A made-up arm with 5 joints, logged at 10 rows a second.
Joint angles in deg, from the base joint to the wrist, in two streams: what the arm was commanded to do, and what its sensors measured. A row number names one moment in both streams.
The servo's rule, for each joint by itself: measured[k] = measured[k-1] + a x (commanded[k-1-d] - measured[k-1]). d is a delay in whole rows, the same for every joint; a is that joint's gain. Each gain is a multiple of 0.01, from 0.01 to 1. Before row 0 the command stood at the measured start. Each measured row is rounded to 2 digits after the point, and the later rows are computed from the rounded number. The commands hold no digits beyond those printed.
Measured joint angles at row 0: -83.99, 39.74, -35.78, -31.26, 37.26
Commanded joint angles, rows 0 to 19: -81.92, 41.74, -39.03, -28.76, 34.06; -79.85, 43.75, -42.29, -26.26, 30.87; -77.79, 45.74, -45.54, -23.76, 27.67; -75.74, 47.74, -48.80, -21.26, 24.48; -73.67, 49.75, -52.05, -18.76, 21.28; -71.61, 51.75, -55.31, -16.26, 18.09; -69.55, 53.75, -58.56, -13.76, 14.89; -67.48, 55.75, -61.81, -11.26, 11.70; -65.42, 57.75, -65.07, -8.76, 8.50; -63.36, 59.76, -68.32, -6.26, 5.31; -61.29, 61.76, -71.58, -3.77, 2.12; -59.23, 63.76, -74.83, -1.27, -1.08; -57.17, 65.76, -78.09, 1.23, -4.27; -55.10, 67.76, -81.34, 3.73, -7.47; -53.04, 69.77, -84.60, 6.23, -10.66; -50.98, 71.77, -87.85, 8.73, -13.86; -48.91, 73.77, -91.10, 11.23, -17.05; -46.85, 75.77, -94.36, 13.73, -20.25; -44.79, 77.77, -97.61, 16.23, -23.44; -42.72, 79.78, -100.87, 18.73, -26.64
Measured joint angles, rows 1 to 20: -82.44, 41.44, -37.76, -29.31, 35.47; -80.50, 43.40, -40.52, -26.93, 32.89; -78.47, 45.39, -43.58, -24.46, 29.97; -76.42, 47.39, -46.76, -21.96, 26.90; -74.36, 49.40, -49.99, -19.46, 23.75; -72.30, 51.40, -53.24, -16.96, 20.58; -70.24, 53.40, -56.49, -14.46, 17.39; -68.17, 55.40, -59.74, -11.96, 14.20; -66.11, 57.40, -62.99, -9.46, 11.01; -64.05, 59.41, -66.24, -6.96, 7.82; -61.98, 61.41, -69.50, -4.47, 4.63; -59.92, 63.41, -72.75, -1.97, 1.43; -57.86, 65.41, -76.01, 0.53, -1.76; -55.79, 67.41, -79.26, 3.03, -4.96; -53.73, 69.42, -82.52, 5.53, -8.15; -51.67, 71.42, -85.77, 8.03, -11.35; -49.60, 73.42, -89.02, 10.53, -14.54; -47.54, 75.42, -92.28, 13.03, -17.74; -45.48, 77.42, -95.53, 15.53, -20.93; -43.41, 79.43, -98.79, 18.03, -24.13
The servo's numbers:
d 0
a 0.75 0.85 0.61 0.78 0.56

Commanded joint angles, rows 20 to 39: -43.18, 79.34, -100.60, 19.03, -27.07; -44.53, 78.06, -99.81, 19.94, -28.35; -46.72, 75.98, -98.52, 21.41, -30.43; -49.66, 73.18, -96.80, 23.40, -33.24; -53.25, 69.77, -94.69, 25.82, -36.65; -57.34, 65.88, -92.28, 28.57, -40.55; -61.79, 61.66, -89.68, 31.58, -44.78; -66.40, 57.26, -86.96, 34.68, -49.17; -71.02, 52.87, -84.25, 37.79, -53.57; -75.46, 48.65, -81.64, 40.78, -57.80; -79.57, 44.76, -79.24, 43.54, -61.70; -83.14, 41.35, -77.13, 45.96, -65.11; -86.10, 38.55, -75.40, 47.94, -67.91; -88.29, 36.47, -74.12, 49.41, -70.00; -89.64, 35.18, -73.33, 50.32, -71.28; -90.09, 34.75, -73.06, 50.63, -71.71; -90.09, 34.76, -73.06, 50.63, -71.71; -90.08, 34.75, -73.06, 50.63, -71.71; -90.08, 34.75, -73.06, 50.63, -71.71; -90.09, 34.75, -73.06, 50.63, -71.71
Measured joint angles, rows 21 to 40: -43.24, 79.35, -99.89, 18.81, -25.78; -44.21, 78.25, -99.84, 19.69, -27.22; -46.09, 76.32, -99.03, 21.03, -29.02; -48.77, 73.65, -97.67, 22.88, -31.38; -52.13, 70.35, -95.85, 25.17, -34.33; -56.04, 66.55, -93.67, 27.82, -37.81; -60.35, 62.39, -91.24, 30.75, -41.71; -64.89, 58.03, -88.63, 33.82, -45.89; -69.49, 53.64, -85.96, 36.92, -50.19; -73.97, 49.40, -83.32, 39.93, -54.45; -78.17, 45.46, -80.83, 42.75, -58.51; -81.90, 41.97, -78.57, 45.25, -62.21; -85.05, 39.06, -76.64, 47.35, -65.40; -87.48, 36.86, -75.10, 48.96, -67.98; -89.10, 35.43, -74.02, 50.02, -69.83; -89.84, 34.85, -73.43, 50.50, -70.88; -90.03, 34.77, -73.20, 50.60, -71.34; -90.07, 34.75, -73.11, 50.62, -71.55; -90.08, 34.75, -73.08, 50.63, -71.64; -90.09, 34.75, -73.07, 50.63, -71.68
